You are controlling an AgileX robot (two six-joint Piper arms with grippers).
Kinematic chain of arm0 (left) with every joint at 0, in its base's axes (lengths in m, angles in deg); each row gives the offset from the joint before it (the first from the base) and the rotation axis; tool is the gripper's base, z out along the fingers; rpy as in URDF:
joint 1: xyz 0 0 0.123 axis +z
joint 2: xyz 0 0 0 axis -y
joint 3: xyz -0.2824 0 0.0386 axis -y
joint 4: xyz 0.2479 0 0.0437 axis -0.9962 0 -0.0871
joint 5: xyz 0 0 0 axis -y
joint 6: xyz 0.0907 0 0.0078 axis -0.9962 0 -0.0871
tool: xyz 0 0 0 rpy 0 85 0
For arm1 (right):
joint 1: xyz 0 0 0.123 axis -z
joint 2: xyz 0 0 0 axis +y
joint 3: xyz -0.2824 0 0.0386 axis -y
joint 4: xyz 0.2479 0 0.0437 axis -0.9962 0 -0.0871
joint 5: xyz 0 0 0 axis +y
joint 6: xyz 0.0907 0 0.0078 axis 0.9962 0 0.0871
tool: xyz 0 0 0 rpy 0 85 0
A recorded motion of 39 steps. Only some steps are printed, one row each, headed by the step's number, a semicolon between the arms.
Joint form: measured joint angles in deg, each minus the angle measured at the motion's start. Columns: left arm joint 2, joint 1, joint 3, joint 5, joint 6, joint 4; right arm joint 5, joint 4, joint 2, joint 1, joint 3, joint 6.
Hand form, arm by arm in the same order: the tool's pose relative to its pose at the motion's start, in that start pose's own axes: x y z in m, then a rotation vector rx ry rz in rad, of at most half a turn. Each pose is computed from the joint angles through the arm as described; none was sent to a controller.
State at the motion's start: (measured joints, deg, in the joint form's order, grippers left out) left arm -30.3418 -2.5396 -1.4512 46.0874 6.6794 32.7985; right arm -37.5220 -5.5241 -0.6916 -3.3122 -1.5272 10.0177
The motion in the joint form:
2: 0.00 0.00 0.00 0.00 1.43 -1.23; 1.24 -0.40 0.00 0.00 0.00 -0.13
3: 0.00 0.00 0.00 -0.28 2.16 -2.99; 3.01 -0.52 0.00 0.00 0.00 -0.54
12: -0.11 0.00 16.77 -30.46 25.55 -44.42; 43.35 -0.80 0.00 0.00 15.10 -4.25
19: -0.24 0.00 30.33 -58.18 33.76 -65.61; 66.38 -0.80 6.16 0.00 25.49 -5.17
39: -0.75 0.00 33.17 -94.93 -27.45 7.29; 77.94 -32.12 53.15 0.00 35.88 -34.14
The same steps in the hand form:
2: 0.0002 -0.0014 0.0000 0.0153 0.0020 -0.0101; 0.0019 -0.0007 0.0000 0.0079 0.0206 0.0033
3: 0.0009 -0.0033 -0.0001 0.0365 0.0099 -0.0014; 0.0046 -0.0013 -0.0001 0.0142 0.0509 -0.0021
12: -0.0162 -0.0713 0.0214 0.3399 0.3415 0.1943; -0.0148 0.0114 0.0168 0.0456 0.4929 -0.0517
19: -0.0558 -0.0820 0.0347 0.1490 0.4380 0.4813; -0.0268 0.0191 0.0273 0.0723 0.8205 -0.0683
39: -0.0221 -0.1068 -0.0143 0.5012 1.1345 0.2946; 0.0849 0.0274 0.1053 -0.0862 1.5724 0.1594

